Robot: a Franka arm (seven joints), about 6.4 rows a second.
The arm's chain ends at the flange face. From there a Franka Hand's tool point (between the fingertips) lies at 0.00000 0.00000 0.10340 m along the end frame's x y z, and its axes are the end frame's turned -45 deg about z.
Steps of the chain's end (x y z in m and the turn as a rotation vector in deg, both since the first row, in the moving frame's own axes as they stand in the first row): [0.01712, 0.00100, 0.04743, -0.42, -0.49, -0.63]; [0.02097, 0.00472, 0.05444, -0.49, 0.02, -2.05]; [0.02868, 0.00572, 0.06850, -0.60, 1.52, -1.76]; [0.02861, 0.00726, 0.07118, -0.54, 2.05, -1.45]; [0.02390, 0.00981, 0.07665, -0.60, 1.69, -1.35]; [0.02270, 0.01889, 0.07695, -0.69, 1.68, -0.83]
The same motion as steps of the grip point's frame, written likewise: [0.01024, 0.01273, 0.04742, 0.05, -0.64, -0.63]; [0.01090, 0.01883, 0.05444, -0.36, -0.33, -2.05]; [0.01745, 0.02701, 0.06846, -1.50, 0.65, -1.76]; [0.01706, 0.02864, 0.07111, -1.83, 1.07, -1.45]; [0.01139, 0.02674, 0.07660, -1.62, 0.77, -1.35]; [0.00398, 0.03242, 0.07690, -1.68, 0.70, -0.83]
